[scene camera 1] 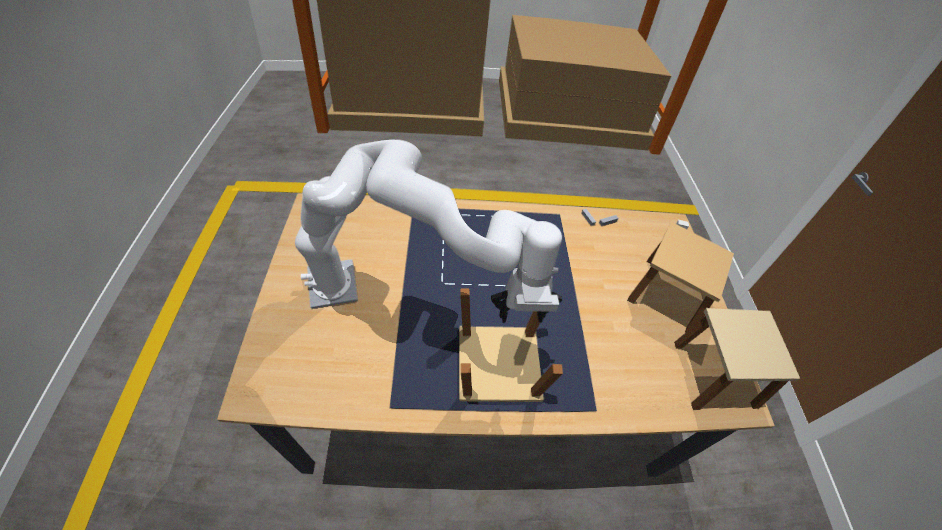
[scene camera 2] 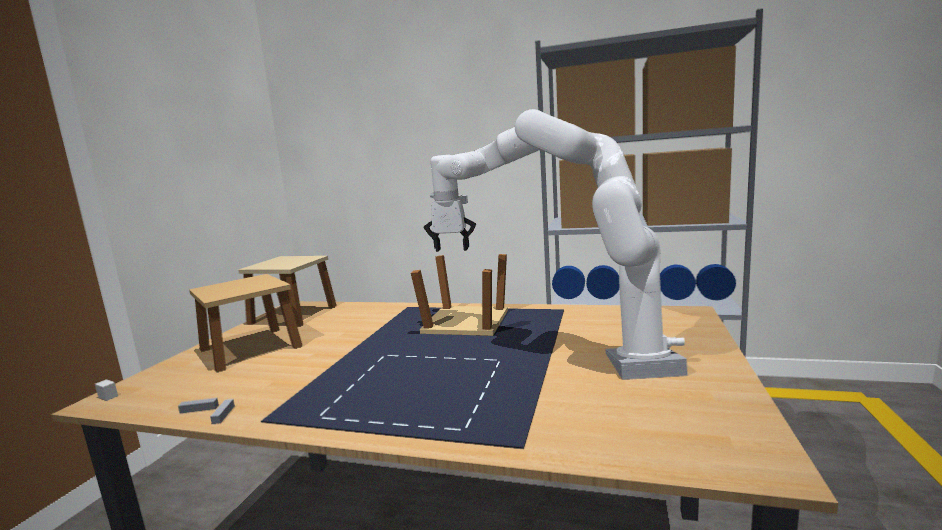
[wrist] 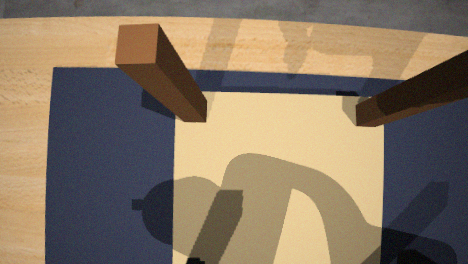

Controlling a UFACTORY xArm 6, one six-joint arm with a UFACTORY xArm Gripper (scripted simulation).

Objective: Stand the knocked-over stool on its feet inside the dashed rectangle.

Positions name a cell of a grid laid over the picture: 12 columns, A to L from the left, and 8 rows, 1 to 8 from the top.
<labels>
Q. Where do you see a dark blue mat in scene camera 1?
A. At F6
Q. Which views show the stool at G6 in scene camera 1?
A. Scene camera 1, scene camera 2 and the wrist view: all of them.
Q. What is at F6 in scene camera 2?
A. A dark blue mat.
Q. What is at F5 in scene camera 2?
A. A stool.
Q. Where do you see a dark blue mat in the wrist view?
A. At C5
</labels>
